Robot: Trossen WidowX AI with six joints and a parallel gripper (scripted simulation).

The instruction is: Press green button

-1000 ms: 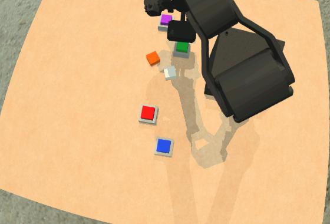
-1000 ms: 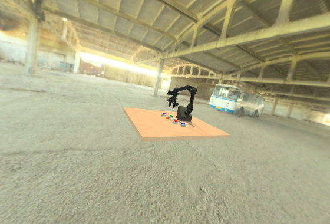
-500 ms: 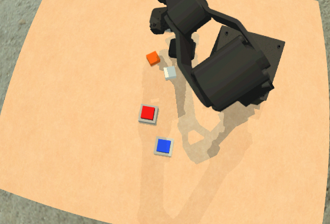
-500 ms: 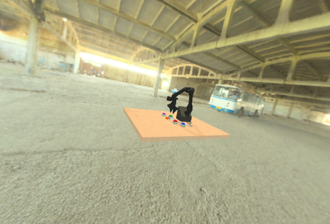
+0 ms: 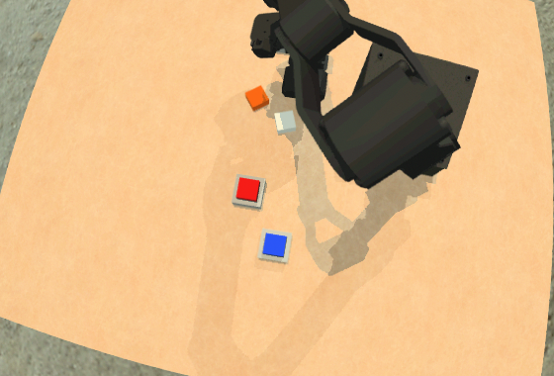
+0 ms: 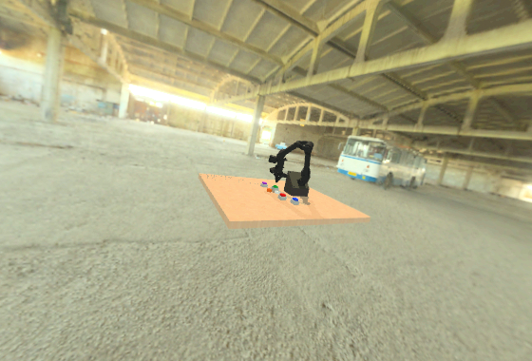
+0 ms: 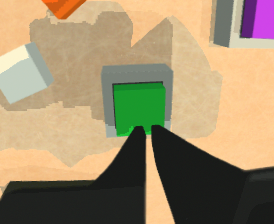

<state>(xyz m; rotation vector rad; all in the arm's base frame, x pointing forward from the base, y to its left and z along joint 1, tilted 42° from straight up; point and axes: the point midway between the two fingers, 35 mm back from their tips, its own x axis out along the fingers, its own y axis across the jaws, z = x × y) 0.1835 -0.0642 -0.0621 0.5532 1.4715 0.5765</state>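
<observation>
The green button is 3 cm below my gripper tip. From my gripper tip the other things lie so: purple button: 6 cm ahead, 8 cm to the right, 3 cm below; orange block: 8 cm ahead, 5 cm to the left, 5 cm below; white block: 2 cm ahead, 8 cm to the left, 5 cm below.
</observation>
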